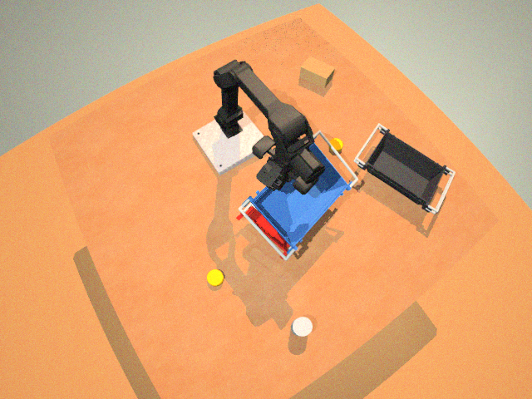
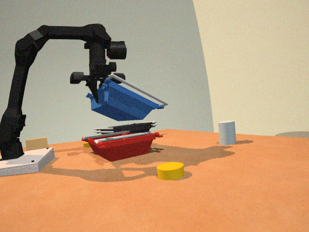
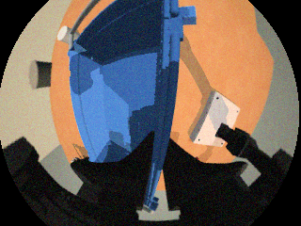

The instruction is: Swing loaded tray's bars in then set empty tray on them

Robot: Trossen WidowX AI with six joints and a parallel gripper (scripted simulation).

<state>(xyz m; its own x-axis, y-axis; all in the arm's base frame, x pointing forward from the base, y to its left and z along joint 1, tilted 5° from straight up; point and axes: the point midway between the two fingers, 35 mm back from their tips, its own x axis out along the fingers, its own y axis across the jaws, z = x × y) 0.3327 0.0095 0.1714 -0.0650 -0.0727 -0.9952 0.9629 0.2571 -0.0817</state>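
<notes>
Right now my gripper tip is 7 cm short of the blue tray and 2 cm to the right of it. From my gripper tip the other things lie so: tan box (45 cm to the left, 40 cm behind, 15 cm below); red cube (33 cm behind, 20 cm to the left, 17 cm below).
</notes>
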